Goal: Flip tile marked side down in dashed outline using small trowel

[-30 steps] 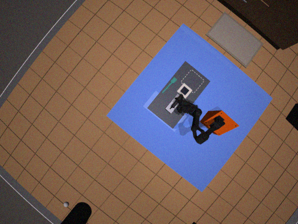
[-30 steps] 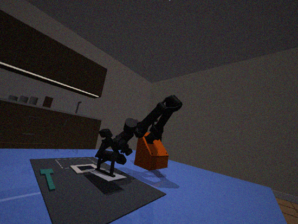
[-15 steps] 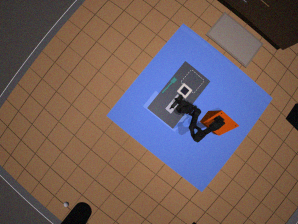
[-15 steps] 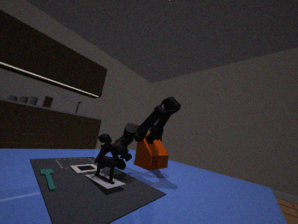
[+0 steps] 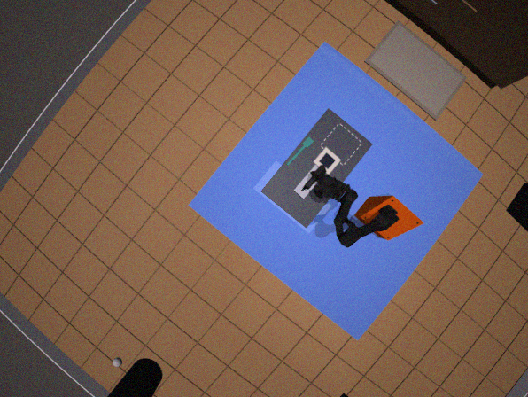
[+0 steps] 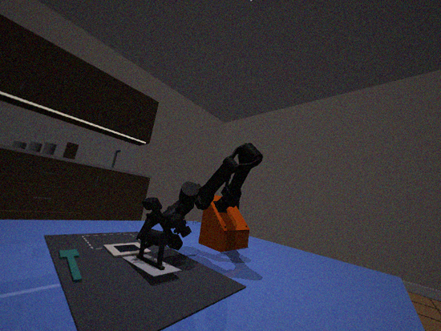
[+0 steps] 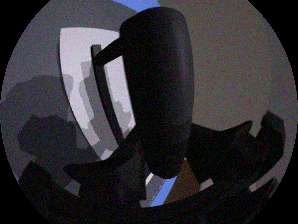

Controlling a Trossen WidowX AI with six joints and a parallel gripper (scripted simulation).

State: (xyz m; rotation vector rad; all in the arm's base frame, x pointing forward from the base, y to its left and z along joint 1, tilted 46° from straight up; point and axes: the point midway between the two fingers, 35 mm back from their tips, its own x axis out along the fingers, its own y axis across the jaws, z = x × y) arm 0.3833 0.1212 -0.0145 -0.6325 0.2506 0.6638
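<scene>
My gripper tip is 1 cm past the dark mat, 7 cm to the left of it and 8 cm above it. From my gripper tip the other things lie so: teal T-shaped trowel (13 cm ahead, 9 cm to the right, 5 cm below); then tile (3 cm behind, 13 cm to the right, 5 cm below).
</scene>
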